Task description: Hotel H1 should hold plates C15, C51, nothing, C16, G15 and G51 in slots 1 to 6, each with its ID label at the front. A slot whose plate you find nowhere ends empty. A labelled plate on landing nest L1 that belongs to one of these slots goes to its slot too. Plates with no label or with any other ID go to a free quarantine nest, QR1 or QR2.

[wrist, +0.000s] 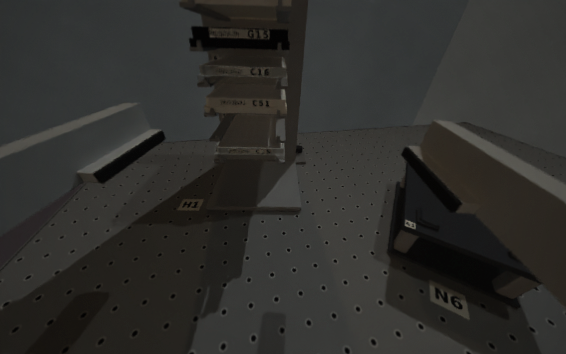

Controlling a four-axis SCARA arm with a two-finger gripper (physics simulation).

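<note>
Hotel H1 stands upright ahead, a little left of the view's middle. Its bottom plate is clear, with a faint label that seems to read C15. Above it is an open shelf level. Higher come the pale C51 plate, the clear C16 plate and the black G15 plate, labels facing me. The top level is cut off by the frame edge, so no label can be read there. My gripper is open and empty, its fingers wide apart at left and right, in front of the hotel.
A black nest block with a small A1 mark lies at the right, partly behind the right finger. Its N6 sign is in front. The H1 sign lies on the perforated deck left of the hotel's base plate. Walls rise behind.
</note>
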